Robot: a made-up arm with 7 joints. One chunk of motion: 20 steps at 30 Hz.
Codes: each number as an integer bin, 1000 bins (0 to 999) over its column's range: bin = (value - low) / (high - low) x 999, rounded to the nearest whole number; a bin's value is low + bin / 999 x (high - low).
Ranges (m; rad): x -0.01..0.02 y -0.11..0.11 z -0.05..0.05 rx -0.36..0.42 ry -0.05..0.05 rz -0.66..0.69
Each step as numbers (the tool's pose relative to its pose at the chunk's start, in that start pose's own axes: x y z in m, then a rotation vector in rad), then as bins.
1 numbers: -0.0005 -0.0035 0.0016 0.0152 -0.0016 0.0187
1 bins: 316 484 515 481 484 502
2 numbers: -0.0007 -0.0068 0.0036 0.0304 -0.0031 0.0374
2 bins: 310 469 535 500 469 516
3 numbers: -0.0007 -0.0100 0.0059 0.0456 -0.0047 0.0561
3 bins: 310 454 558 519 453 530
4 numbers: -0.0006 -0.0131 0.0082 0.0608 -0.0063 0.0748
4 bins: 313 440 581 539 437 544
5 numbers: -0.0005 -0.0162 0.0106 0.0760 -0.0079 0.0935
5 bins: 316 426 605 558 421 558
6 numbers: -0.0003 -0.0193 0.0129 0.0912 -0.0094 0.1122
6 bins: 323 412 628 578 406 571
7 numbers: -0.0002 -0.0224 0.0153 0.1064 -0.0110 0.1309
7 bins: 326 398 652 597 390 585
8 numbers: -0.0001 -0.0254 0.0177 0.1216 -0.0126 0.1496
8 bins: 330 384 676 617 374 599
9 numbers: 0.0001 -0.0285 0.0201 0.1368 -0.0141 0.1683
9 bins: 336 370 700 636 359 613
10 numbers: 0.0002 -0.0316 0.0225 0.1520 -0.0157 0.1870
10 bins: 340 356 724 656 343 627
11 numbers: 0.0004 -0.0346 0.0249 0.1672 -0.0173 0.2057
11 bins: 346 342 748 675 327 641
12 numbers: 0.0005 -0.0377 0.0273 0.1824 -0.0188 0.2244
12 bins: 350 328 772 695 312 654
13 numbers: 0.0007 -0.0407 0.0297 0.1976 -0.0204 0.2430
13 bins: 356 315 796 714 296 668
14 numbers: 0.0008 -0.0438 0.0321 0.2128 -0.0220 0.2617
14 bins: 360 301 820 734 280 682
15 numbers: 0.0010 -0.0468 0.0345 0.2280 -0.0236 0.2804
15 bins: 366 287 844 753 264 696
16 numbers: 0.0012 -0.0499 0.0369 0.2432 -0.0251 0.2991
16 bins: 373 273 868 773 249 710
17 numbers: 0.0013 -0.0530 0.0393 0.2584 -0.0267 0.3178
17 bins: 376 259 892 792 233 724
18 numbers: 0.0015 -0.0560 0.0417 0.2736 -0.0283 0.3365
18 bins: 383 245 916 811 217 737
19 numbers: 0.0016 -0.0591 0.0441 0.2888 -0.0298 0.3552
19 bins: 386 231 940 831 202 751
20 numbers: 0.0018 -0.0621 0.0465 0.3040 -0.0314 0.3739
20 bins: 393 218 964 850 186 765
